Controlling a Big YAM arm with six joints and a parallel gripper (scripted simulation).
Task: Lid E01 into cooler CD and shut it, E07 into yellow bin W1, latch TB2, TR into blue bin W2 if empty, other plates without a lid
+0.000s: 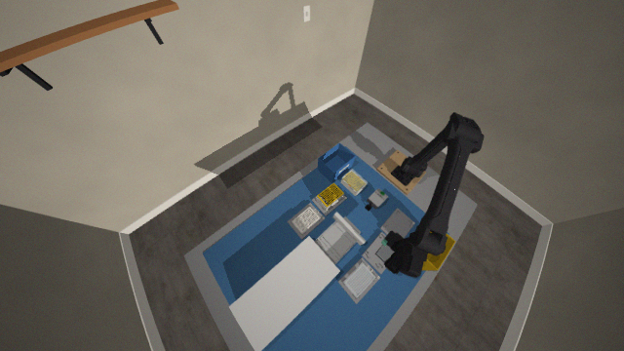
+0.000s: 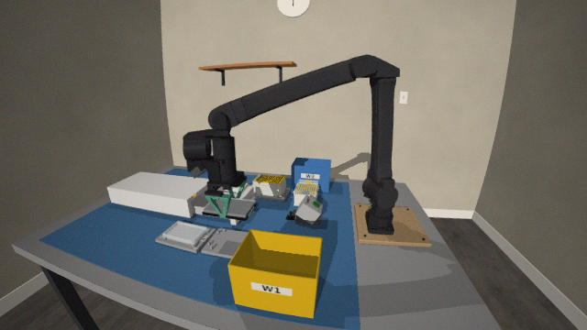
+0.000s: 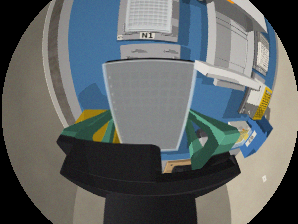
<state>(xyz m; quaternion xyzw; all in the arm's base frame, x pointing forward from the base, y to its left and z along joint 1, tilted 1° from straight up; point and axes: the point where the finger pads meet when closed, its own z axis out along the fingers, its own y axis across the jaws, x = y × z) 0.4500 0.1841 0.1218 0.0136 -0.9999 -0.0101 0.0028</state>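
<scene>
Right now my hand is 16 cm short of the cooler drawer, 19 cm to the left of it and 11 cm above it. Round my hand: grey plate lid right at my hand; then grey lid park nest 17 cm behind, 2 cm to the right, 13 cm below; then black plate right at my hand.
</scene>
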